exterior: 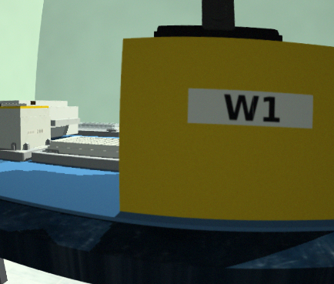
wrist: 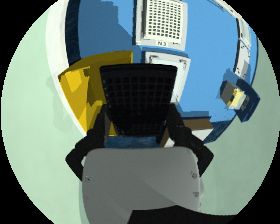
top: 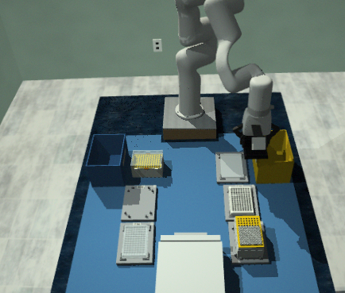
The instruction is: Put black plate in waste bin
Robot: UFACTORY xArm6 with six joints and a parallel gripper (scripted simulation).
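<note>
Now: the yellow waste bin W1 4 cm behind my hand, 7 cm to the left of it and 12 cm below it. Also, from my hand: yellow rack 32 cm ahead, 1 cm to the right, 11 cm below; black plate 1 cm below; white plate 16 cm ahead, 4 cm to the right, 14 cm below.
</note>
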